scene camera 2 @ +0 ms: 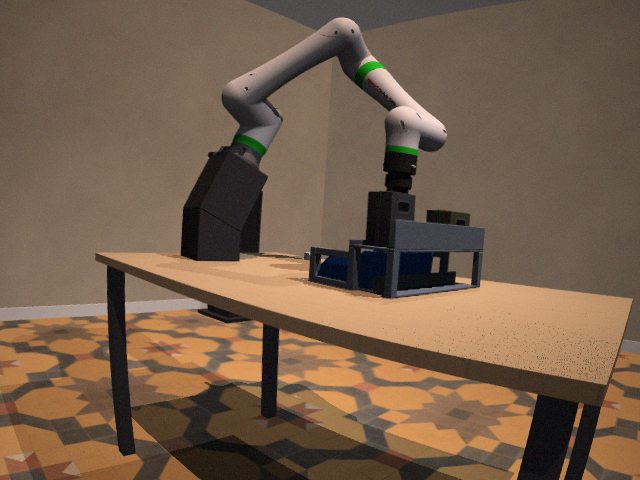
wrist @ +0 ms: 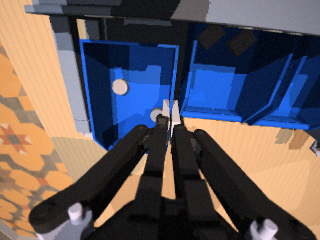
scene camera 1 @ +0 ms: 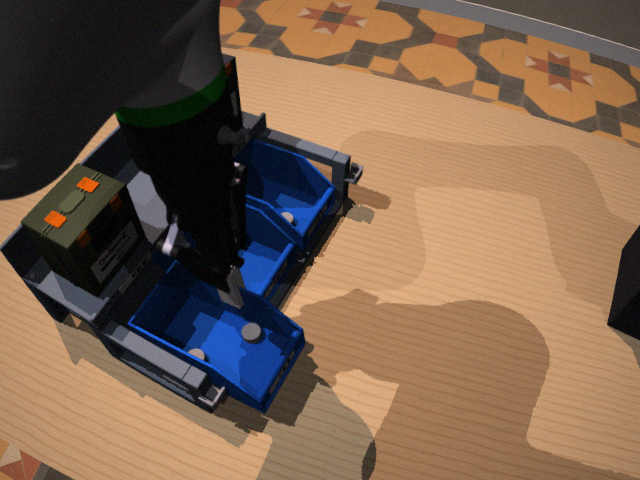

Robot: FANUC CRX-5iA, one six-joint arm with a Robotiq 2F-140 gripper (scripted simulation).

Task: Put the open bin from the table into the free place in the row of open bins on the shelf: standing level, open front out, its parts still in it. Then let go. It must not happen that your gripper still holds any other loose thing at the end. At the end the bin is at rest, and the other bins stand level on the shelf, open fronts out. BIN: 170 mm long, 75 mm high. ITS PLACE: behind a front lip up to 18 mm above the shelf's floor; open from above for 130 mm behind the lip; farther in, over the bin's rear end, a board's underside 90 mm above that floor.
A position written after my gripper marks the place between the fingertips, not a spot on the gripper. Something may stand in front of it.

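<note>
I can see my gripper [scene camera 1: 234,298], and the wrist view has the gripper [wrist: 169,109] as well. There is a blue bin [scene camera 1: 186,312] here. I also see another blue bin [scene camera 1: 268,246], along with a further blue bin [scene camera 1: 288,182].
</note>
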